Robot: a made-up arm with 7 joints. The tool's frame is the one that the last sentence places. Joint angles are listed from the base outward.
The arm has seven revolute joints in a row. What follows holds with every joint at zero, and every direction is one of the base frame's.
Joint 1 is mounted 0.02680 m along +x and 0.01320 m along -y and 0.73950 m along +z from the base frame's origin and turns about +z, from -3.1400 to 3.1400 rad.
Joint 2 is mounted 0.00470 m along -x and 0.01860 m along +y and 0.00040 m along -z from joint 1 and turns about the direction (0, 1, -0.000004), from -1.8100 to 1.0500 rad.
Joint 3 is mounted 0.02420 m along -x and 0.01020 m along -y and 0.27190 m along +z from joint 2 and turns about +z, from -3.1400 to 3.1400 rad.
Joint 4 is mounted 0.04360 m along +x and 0.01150 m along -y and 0.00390 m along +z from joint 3 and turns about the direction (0, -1, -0.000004), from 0.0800 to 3.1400 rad.
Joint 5 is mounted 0.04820 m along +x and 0.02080 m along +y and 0.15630 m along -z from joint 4 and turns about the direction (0, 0.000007, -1), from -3.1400 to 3.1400 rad.
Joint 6 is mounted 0.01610 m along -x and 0.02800 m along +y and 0.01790 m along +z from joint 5 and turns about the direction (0, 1, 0.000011), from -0.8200 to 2.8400 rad.
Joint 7 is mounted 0.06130 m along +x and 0.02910 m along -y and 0.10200 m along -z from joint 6 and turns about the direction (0, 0.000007, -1), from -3.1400 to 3.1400 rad.
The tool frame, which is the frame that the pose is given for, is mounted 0.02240 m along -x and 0.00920 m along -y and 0.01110 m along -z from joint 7; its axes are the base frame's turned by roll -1.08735, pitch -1.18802 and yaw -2.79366 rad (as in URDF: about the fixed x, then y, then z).
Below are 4 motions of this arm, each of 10 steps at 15 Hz.
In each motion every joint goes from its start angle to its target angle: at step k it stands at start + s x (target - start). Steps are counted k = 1, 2, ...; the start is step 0. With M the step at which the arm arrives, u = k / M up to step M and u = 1 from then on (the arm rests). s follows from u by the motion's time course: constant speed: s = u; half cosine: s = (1 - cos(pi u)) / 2; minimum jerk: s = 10 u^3 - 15 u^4 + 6 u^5.
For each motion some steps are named. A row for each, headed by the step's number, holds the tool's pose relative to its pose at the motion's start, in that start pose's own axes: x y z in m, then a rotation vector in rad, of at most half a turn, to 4 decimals.
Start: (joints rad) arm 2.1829 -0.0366 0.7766 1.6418 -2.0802 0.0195 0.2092
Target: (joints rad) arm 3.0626 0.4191 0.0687 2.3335 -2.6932 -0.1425 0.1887
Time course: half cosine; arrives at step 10
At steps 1, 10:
1: 0.0001 0.0025 -0.0007 0.0101 0.0066 -0.0024
10: -0.0753 0.0084 0.0082 0.6130 0.0482 0.0225

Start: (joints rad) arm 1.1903 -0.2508 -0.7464 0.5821 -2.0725 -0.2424 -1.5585
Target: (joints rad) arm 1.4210 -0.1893 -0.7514 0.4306 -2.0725 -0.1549 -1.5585
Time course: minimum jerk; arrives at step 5
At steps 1, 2, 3, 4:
1: -0.0019 0.0014 0.0024 0.0117 0.0097 0.0037
2: -0.0101 0.0069 0.0139 0.0649 0.0517 0.0217
3: -0.0204 0.0130 0.0311 0.1426 0.1068 0.0505
4: -0.0270 0.0160 0.0439 0.1997 0.1428 0.0734

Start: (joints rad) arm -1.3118 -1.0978 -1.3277 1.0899 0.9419 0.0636 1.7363
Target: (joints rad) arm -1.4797 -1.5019 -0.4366 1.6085 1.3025 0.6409 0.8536
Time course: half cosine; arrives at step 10
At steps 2, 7, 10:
2: 0.0182 0.0188 -0.0004 0.0804 -0.0354 -0.1249
7: 0.2522 0.0709 0.0393 0.6164 -0.6872 -1.0466
10: 0.3339 0.0430 0.0733 0.7262 -1.0072 -1.2982

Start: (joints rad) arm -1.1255 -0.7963 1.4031 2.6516 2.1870 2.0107 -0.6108
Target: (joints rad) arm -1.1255 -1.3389 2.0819 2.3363 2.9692 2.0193 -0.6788
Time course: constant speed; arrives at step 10
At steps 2, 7, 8, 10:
2: -0.0436 0.0176 -0.0080 -0.1045 -0.1016 0.2354
7: -0.1164 0.0695 -0.0261 -0.4412 -0.1691 0.8128
8: -0.1257 0.0836 -0.0287 -0.5165 -0.1466 0.9215
10: -0.1398 0.1175 -0.0339 -0.6691 -0.0624 1.1261

